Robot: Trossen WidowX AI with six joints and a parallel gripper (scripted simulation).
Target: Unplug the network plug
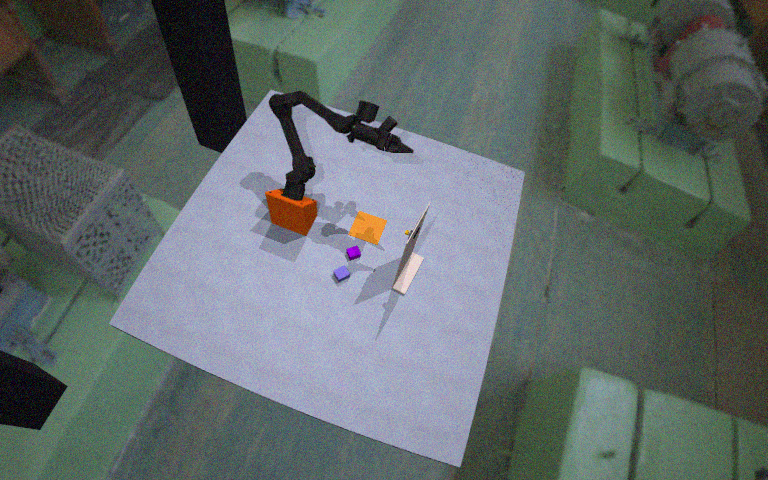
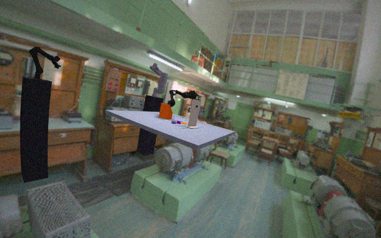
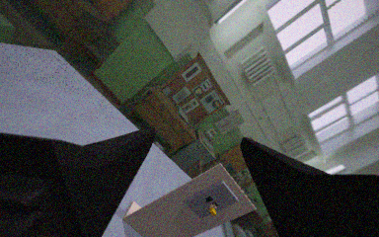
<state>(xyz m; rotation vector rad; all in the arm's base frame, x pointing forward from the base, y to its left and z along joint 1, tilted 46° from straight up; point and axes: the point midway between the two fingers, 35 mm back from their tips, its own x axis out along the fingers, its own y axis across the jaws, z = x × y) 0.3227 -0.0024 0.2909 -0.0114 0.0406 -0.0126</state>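
Right now the yellow plug is 100 mm ahead of my gripper tip, 230 mm to the right of it and 110 mm below it. Round my gripper tip: orange square: 80 mm behind, 110 mm to the right, 370 mm below; beige panel: 120 mm ahead, 230 mm to the right, 220 mm below.
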